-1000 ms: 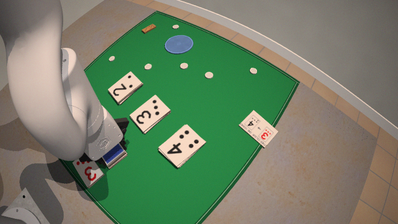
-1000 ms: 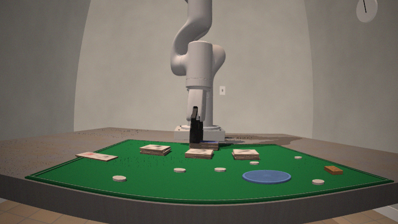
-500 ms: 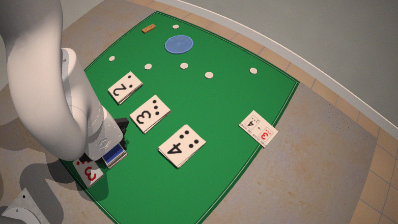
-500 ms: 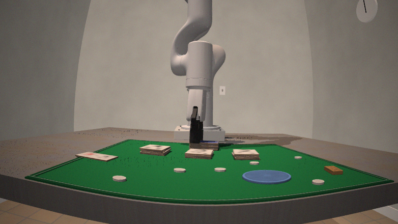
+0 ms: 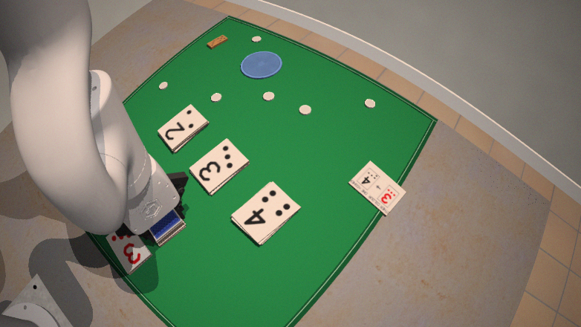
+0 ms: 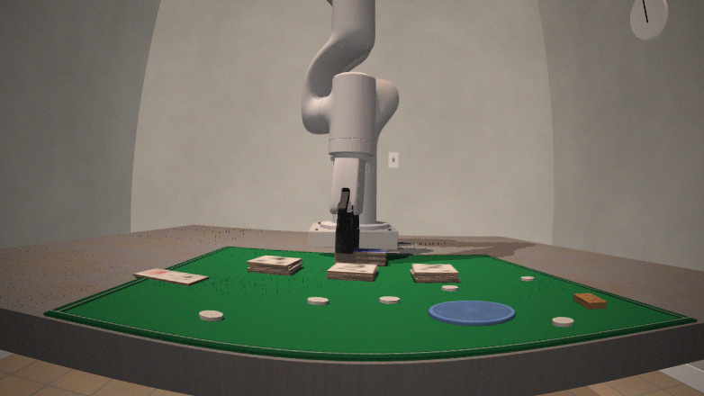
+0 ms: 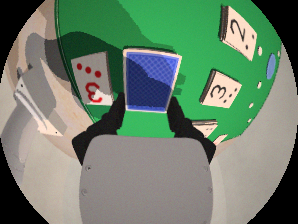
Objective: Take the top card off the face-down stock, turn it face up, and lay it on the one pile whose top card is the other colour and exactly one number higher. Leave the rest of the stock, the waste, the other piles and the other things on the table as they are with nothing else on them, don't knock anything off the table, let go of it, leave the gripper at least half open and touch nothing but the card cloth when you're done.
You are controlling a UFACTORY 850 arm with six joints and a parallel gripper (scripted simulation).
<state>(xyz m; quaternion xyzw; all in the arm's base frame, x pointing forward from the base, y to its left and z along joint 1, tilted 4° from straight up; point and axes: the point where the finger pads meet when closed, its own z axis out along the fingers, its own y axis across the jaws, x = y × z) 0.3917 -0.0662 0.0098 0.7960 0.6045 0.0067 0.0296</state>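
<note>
My gripper is now 30 mm to the right of the card, 10 mm short of it and 10 mm above it. Round my hand: green card cloth (180 mm ahead, 50 mm below, 10 mm to the left).
</note>
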